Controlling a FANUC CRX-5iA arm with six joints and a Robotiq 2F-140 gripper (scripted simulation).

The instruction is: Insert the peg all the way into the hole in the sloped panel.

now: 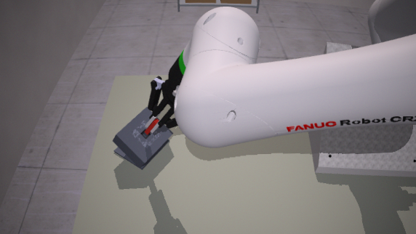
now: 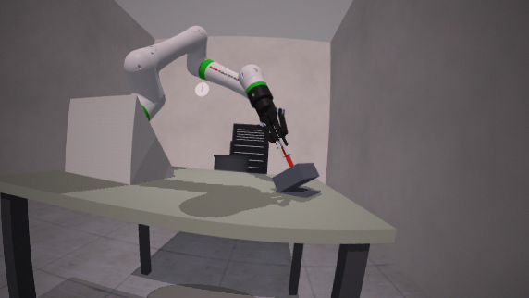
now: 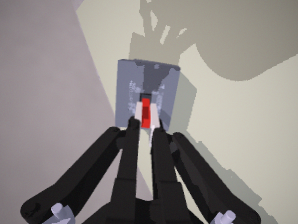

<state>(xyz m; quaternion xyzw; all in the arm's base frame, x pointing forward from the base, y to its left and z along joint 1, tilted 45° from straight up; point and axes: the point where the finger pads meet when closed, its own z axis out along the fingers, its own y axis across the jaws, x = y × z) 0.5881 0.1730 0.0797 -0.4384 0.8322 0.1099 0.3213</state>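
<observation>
Now: the flat grey base 70 mm ahead of my hand, 30 mm to the right of it and 150 mm below it. The rest, counted from my hand: red peg (20 mm ahead, 10 mm to the right, 30 mm below).
</observation>
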